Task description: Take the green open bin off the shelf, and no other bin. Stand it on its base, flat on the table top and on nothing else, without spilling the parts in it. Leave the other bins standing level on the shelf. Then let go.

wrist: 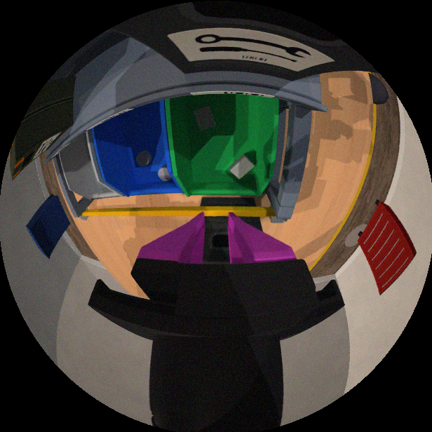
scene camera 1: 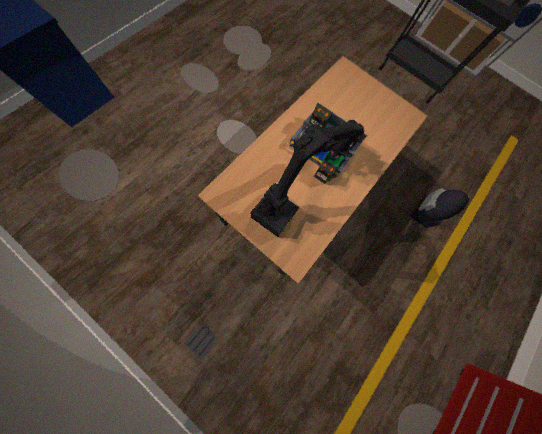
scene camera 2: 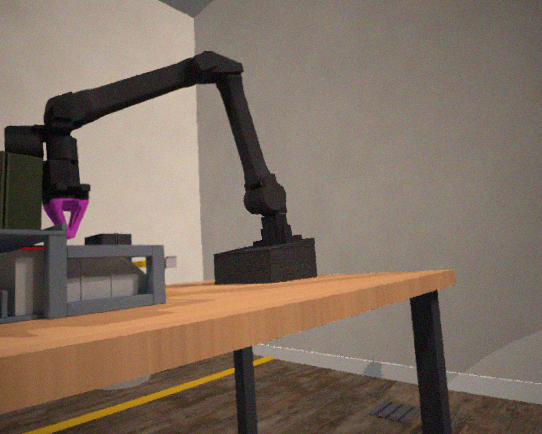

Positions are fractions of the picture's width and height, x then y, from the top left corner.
Scene:
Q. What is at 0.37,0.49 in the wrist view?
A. A yellow bar.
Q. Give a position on a blue bin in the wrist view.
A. At 0.27,0.33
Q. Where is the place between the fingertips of my gripper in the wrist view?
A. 0.50,0.51

